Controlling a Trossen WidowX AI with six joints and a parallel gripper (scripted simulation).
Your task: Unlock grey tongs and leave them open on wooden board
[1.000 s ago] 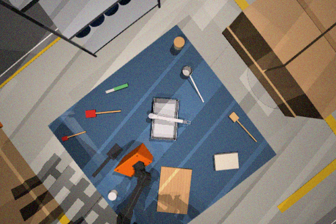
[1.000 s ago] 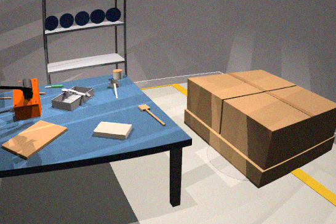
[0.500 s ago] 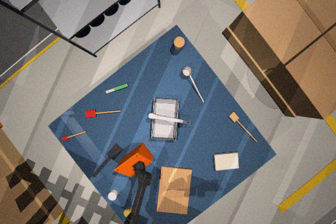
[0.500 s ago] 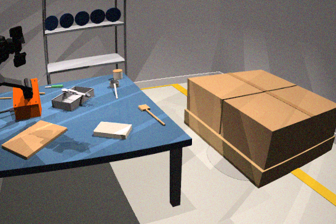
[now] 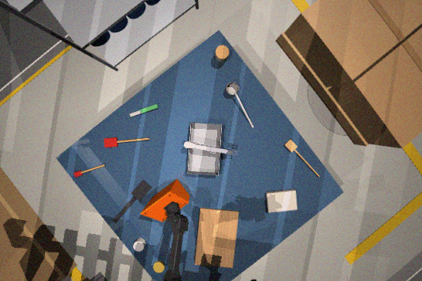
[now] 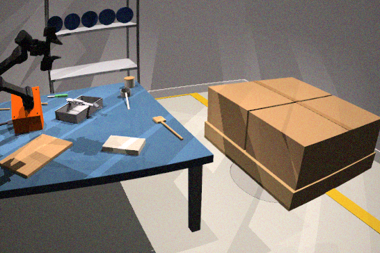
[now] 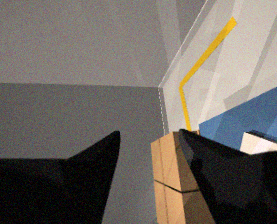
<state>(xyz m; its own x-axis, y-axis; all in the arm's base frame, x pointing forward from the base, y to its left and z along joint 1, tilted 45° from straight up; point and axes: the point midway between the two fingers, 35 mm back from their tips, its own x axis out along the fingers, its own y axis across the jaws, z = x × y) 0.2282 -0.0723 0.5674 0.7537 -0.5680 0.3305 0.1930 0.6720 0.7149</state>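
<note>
Right now the roasting tin is 8 cm ahead of my gripper tip, 60 cm to the left of it and 47 cm below it. The rest, counted from my gripper tip: wooden board (21 cm behind, 11 cm to the left, 49 cm below); white block (25 cm ahead, 5 cm to the left, 49 cm below); black spatula (47 cm behind, 62 cm to the left, 49 cm below).
</note>
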